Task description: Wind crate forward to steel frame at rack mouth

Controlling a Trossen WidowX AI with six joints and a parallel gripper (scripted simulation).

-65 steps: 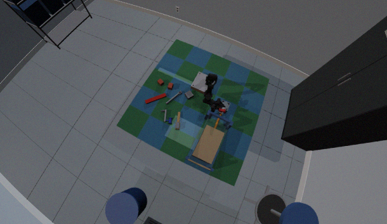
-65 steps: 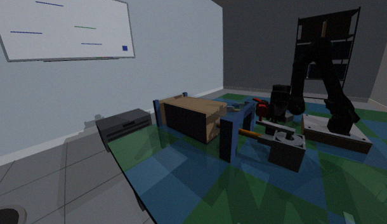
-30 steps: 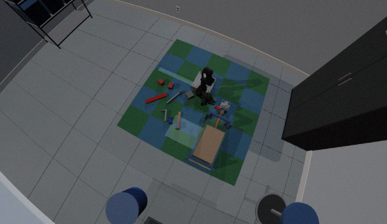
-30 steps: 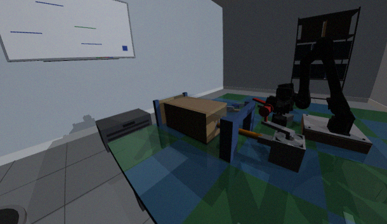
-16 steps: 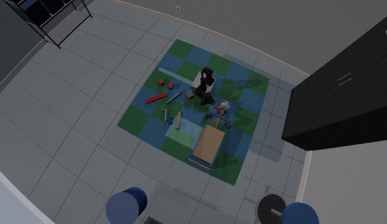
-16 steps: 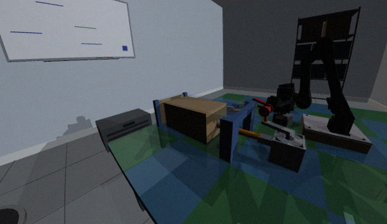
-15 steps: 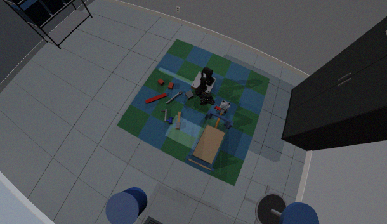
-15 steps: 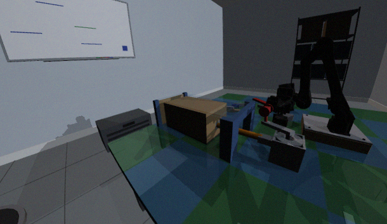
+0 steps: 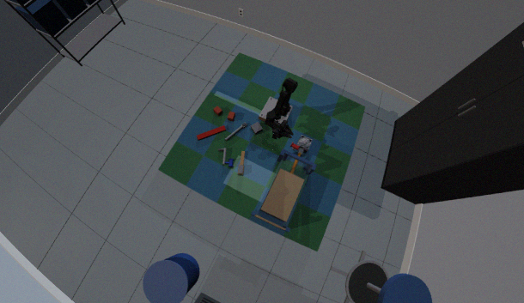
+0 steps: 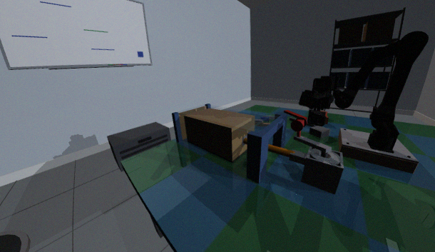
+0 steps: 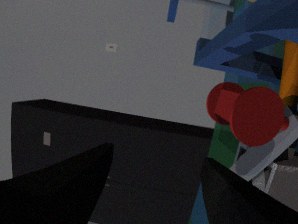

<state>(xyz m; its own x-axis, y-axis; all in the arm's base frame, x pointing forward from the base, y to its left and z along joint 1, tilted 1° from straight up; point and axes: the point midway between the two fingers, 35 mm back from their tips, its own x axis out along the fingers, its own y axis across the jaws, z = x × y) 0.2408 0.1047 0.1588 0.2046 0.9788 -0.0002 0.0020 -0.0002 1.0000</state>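
The grey crank arm lies 10 cm below my gripper tip and 7 cm to the left of it. The rest, counted from my gripper tip: red knob (8 cm below, 4 cm to the left, 3 cm ahead); then blue steel frame (11 cm below, 10 cm to the left, 10 cm ahead); then grey winch (18 cm below, 10 cm to the left, 7 cm behind).
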